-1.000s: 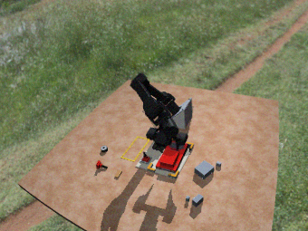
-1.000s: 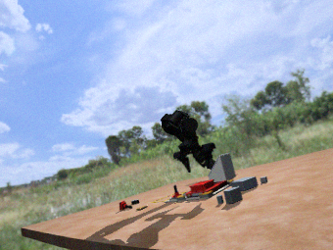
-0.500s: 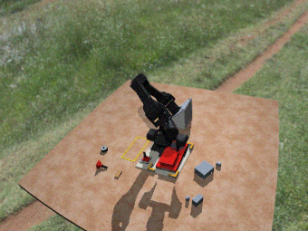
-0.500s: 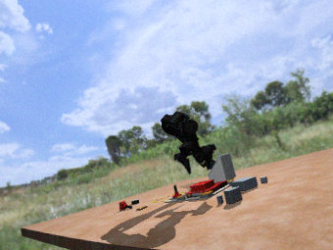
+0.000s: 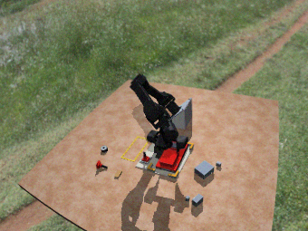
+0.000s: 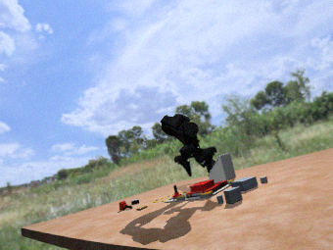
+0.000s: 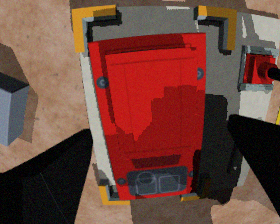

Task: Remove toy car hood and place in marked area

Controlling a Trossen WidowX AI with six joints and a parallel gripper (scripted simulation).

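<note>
Right now the red hood is 50 mm below my gripper tip. Also, from my gripper tip: dark ring 400 mm to the right, 80 mm below, 10 mm ahead; tan block 230 mm to the right, 150 mm ahead, 80 mm below.
</note>
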